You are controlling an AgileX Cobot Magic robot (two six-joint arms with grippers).
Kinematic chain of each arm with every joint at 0, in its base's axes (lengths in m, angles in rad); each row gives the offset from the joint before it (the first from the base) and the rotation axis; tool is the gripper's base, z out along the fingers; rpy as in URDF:
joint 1: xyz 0 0 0.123 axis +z
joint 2: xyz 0 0 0 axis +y
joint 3: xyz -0.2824 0 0.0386 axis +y
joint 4: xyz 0.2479 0 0.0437 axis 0.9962 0 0.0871
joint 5: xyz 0 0 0 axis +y
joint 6: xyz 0.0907 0 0.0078 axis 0.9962 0 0.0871
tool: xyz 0 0 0 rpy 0 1.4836 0
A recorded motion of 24 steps. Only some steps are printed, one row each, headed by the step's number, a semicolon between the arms.
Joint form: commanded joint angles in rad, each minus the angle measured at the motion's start. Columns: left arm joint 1, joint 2, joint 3, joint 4, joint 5, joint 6; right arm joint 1, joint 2, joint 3, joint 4, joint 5, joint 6.
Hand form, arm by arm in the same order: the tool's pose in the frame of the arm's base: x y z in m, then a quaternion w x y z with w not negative. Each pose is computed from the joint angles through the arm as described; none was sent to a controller.
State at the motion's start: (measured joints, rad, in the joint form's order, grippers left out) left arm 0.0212 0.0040 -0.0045 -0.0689 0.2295 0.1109; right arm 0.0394 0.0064 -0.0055 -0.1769 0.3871 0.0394
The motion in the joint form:
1: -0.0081 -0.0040 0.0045 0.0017 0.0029 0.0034; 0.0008 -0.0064 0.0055 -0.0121 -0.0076 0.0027
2: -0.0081 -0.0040 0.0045 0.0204 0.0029 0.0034; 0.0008 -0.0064 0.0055 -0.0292 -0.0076 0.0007
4: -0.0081 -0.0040 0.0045 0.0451 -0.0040 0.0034; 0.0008 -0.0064 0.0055 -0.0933 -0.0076 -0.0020
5: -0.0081 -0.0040 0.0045 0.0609 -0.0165 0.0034; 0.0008 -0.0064 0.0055 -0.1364 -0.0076 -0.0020
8: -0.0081 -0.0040 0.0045 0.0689 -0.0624 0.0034; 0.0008 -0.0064 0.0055 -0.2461 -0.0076 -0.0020
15: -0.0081 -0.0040 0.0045 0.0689 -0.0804 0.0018; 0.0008 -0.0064 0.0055 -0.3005 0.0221 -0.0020
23: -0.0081 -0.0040 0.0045 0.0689 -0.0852 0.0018; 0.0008 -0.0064 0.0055 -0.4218 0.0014 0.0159
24: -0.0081 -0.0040 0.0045 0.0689 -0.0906 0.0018; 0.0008 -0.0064 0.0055 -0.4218 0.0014 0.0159
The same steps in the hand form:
1: 0.0556 -0.0007 0.1920 0.65399 0.01860 0.75614 0.01443; 0.0528 -0.0042 0.1795 0.59673 -0.04873 0.79901 -0.05584
2: 0.0556 -0.0003 0.1920 0.65368 0.02407 0.75606 0.02200; 0.0528 -0.0048 0.1797 0.59646 -0.05399 0.79829 -0.06370
4: 0.0556 0.0002 0.1926 0.65579 0.03115 0.75361 0.03219; 0.0528 -0.0069 0.1802 0.59516 -0.07175 0.79513 -0.09166
5: 0.0558 0.0006 0.1938 0.66012 0.03557 0.74931 0.03888; 0.0529 -0.0083 0.1806 0.59399 -0.08292 0.79260 -0.10988
8: 0.0562 0.0007 0.1979 0.67692 0.03716 0.73384 0.04318; 0.0529 -0.0118 0.1819 0.58979 -0.11119 0.78451 -0.15598
15: 0.0563 0.0007 0.1995 0.68353 0.03627 0.72775 0.04305; 0.0521 -0.0146 0.1804 0.57548 -0.12209 0.78814 -0.18095
23: 0.0564 0.0007 0.2000 0.68527 0.03619 0.72610 0.04316; 0.0526 -0.0174 0.1842 0.57798 -0.14771 0.77055 -0.22446
24: 0.0564 0.0007 0.2005 0.68723 0.03610 0.72425 0.04328; 0.0526 -0.0174 0.1842 0.57798 -0.14771 0.77055 -0.22446

